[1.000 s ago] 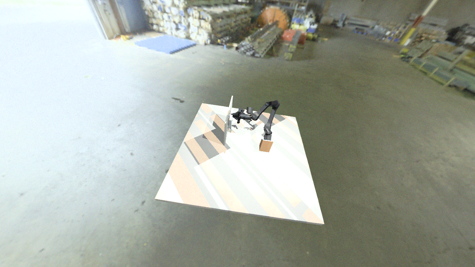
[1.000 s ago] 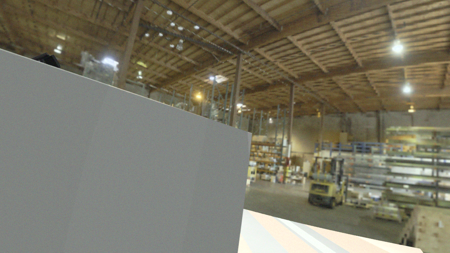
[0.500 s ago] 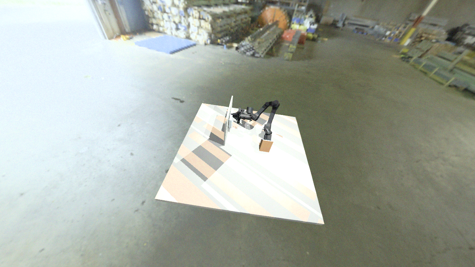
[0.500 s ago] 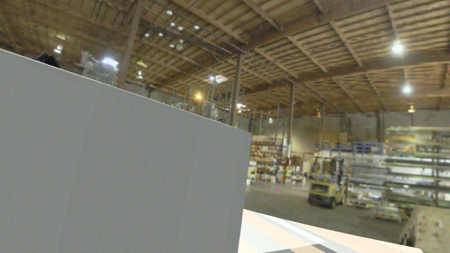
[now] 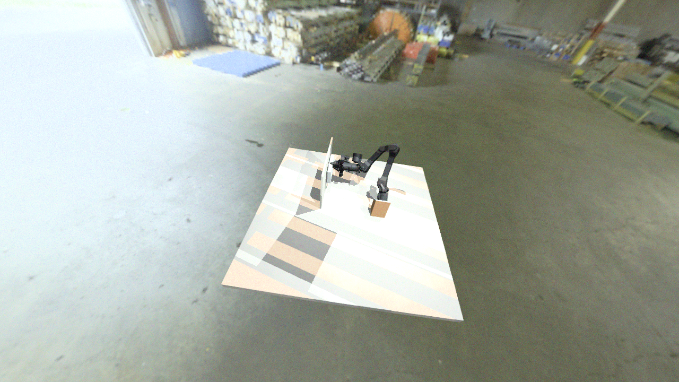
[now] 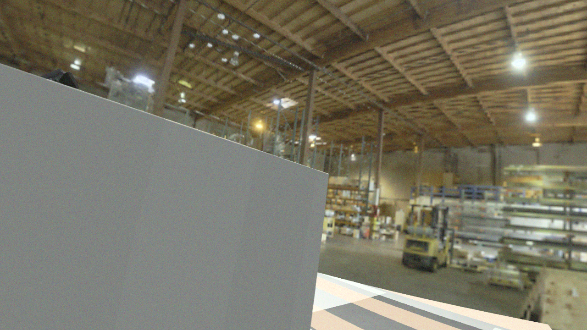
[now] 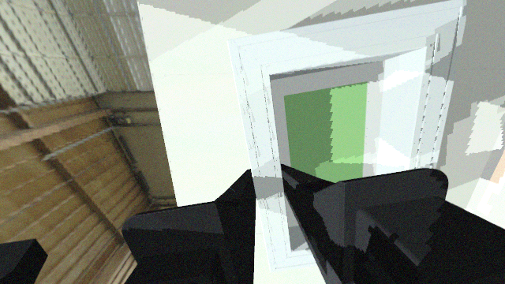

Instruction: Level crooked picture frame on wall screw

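Now: the picture frame 10 mm to the right of my gripper tip and 50 mm below it. Round my gripper tip: wall panel: 20 mm ahead, 70 mm below.
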